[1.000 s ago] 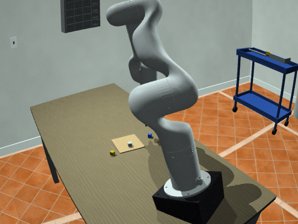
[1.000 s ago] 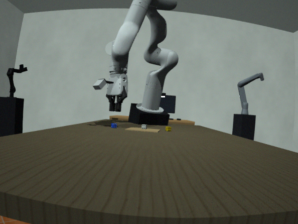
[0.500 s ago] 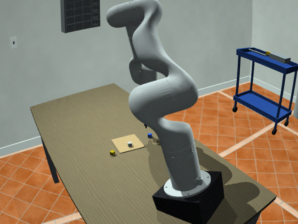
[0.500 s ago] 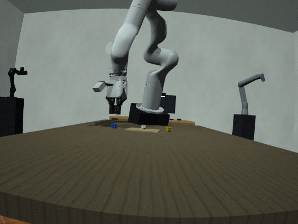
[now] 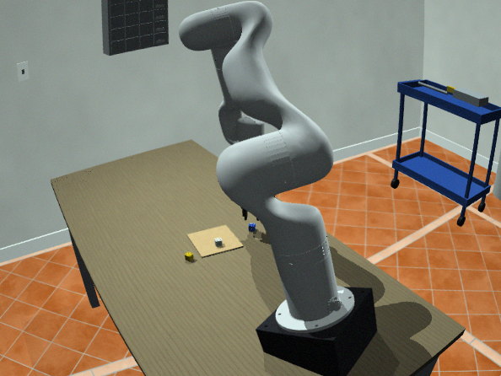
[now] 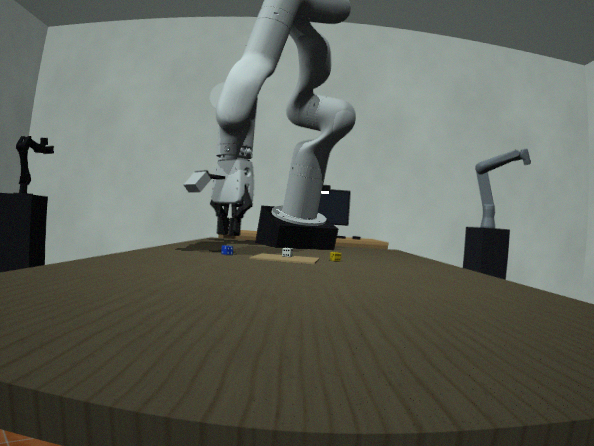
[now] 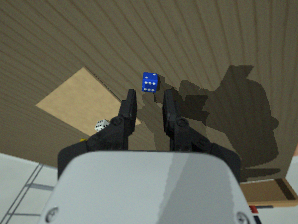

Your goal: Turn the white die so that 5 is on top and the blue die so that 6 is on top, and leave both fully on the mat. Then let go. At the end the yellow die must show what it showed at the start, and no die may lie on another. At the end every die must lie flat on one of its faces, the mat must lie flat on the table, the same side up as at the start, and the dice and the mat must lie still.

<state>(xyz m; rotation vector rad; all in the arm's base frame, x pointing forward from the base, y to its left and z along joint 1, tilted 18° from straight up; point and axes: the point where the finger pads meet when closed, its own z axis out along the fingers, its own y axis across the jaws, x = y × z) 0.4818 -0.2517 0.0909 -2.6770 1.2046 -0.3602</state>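
Now: the blue die 60 mm below my hand. Round my hand: white die 140 mm to the left, 50 mm below; tan mat 30 mm ahead, 130 mm to the left, 60 mm below; yellow die 260 mm to the left, 60 mm below.
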